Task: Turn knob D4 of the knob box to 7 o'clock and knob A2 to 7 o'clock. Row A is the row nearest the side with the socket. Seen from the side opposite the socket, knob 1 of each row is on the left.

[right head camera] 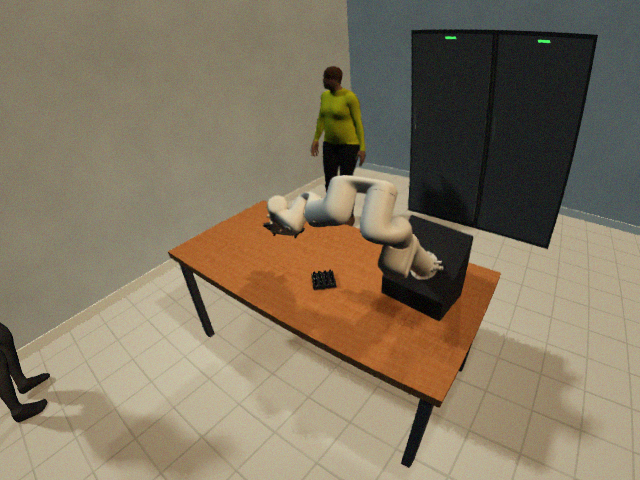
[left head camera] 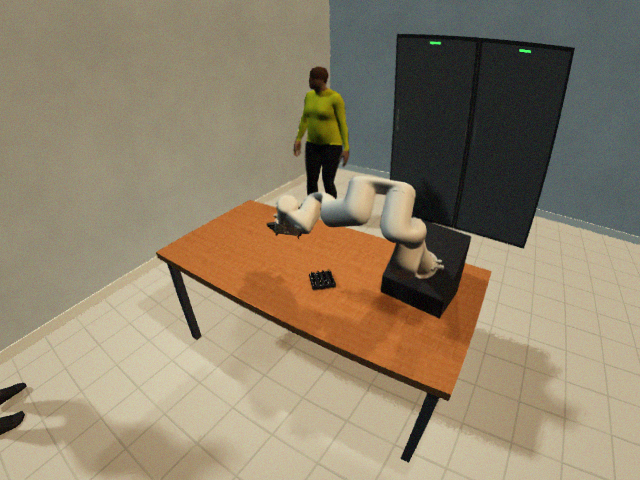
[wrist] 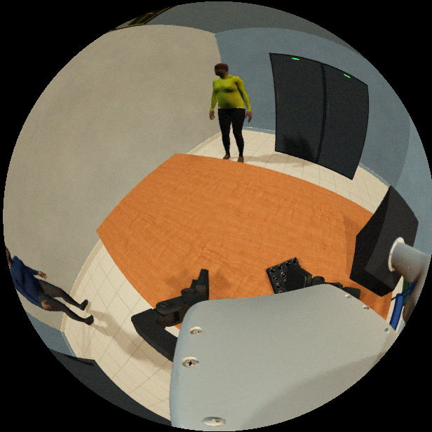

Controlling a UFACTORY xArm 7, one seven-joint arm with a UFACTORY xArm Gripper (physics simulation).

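Seen in the pictures: gripper, fingertip midpoint: [right head camera: 285,234] [left head camera: 287,233]; arm's base, origin of the base link: [right head camera: 424,265] [left head camera: 424,265].
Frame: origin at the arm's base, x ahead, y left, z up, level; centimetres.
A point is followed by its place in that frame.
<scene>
The small black knob box [left head camera: 322,280] @(x 44.5, y 10.4, z -15.5 cm) [right head camera: 324,280] @(x 44.1, y 10.2, z -15.4 cm) [wrist: 273,273] lies on the table, with several short knobs standing in rows on its top. The knobs are too small to read their pointers, and I cannot make out the socket, so D4 and A2 cannot be told apart from the others. My gripper [left head camera: 284,231] @(x 55.7, y 19.7, z 12.2 cm) [right head camera: 280,230] @(x 55.7, y 19.7, z 12.2 cm) [wrist: 249,280] is open and empty, held above the table, away from the box toward the far left in the head views. In the wrist view one finger and the gripper body hide part of the box.
The wooden table [left head camera: 217,248] @(x 113.6, y 8.2, z -17.7 cm) [right head camera: 227,245] @(x 115.3, y 5.5, z -17.8 cm) [wrist: 225,210] carries the black base block [left head camera: 413,298] @(x 0.9, y 8.1, z -13.1 cm) [right head camera: 413,298] @(x 0.9, y 8.1, z -12.1 cm) [wrist: 372,250] under the arm. A person in a yellow top [left head camera: 323,118] [right head camera: 338,118] [wrist: 230,92] stands behind the table, near a dark cabinet [left head camera: 434,124] [right head camera: 449,124] [wrist: 300,105].
</scene>
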